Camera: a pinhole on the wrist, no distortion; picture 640 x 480 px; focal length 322.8 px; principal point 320.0 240.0 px. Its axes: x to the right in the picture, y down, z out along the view. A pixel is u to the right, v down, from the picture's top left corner.
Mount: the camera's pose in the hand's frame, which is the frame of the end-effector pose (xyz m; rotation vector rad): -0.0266 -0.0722 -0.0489 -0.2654 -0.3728 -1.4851
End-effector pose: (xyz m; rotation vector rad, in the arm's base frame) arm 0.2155 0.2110 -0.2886 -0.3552 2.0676 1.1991
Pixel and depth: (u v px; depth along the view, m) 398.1 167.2 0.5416
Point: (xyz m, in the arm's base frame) 0.5564 0.6114 -0.3076
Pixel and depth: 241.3 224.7 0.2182
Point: 0.2783 0.3461 -0.2501
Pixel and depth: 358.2 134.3 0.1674
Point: 0.3454 0.2776 -0.2763
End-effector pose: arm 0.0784 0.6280 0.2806 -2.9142 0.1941 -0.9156
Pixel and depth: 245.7 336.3 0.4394
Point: 0.2946 0.4294 0.0320
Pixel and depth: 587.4 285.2 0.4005
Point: 0.3693 0.8545 -0.0588
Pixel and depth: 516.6 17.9 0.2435
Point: 0.0513 0.7889 -0.0046
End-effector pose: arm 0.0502 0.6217 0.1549 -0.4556 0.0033 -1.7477
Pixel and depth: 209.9 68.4 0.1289
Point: 0.0944 0.7308 0.1633
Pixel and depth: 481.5 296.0 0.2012
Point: 0.0272 0.6870 0.3377
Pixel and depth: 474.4 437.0 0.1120
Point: 0.0011 0.6246 0.2557
